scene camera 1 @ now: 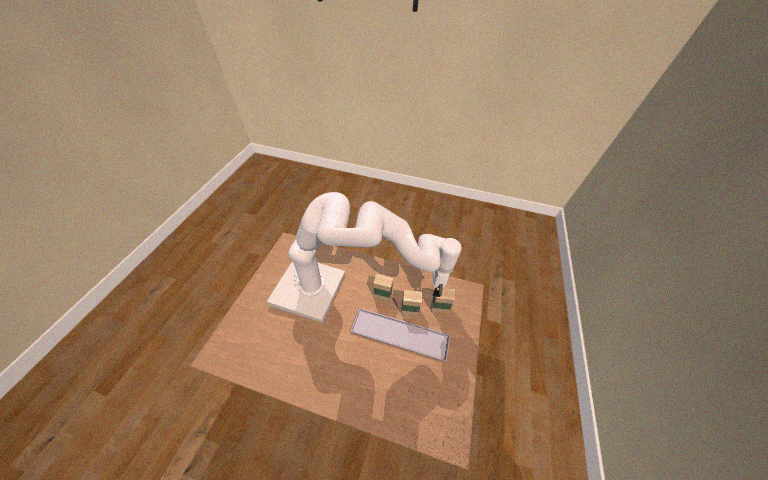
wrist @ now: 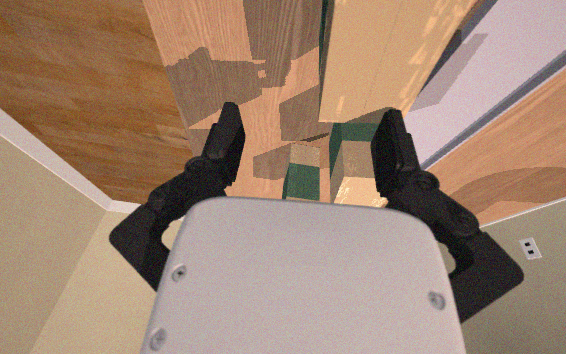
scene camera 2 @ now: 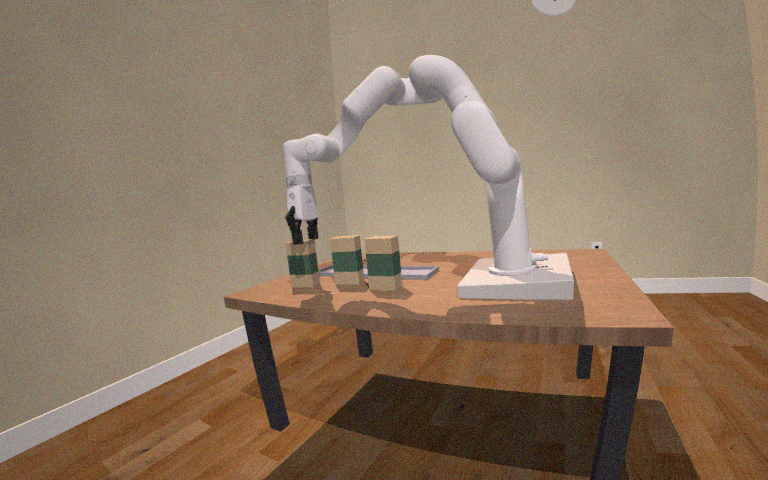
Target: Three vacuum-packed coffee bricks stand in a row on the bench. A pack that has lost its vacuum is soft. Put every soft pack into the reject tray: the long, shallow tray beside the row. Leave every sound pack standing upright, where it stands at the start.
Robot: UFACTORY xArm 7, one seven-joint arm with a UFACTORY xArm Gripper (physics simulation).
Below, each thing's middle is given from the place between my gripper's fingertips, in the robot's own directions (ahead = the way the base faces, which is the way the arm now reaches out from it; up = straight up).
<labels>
My hand is 10 cm past the shallow reject tray (scene camera 1: 402, 334), 19 cm to the left of it and 15 cm above it.
</labels>
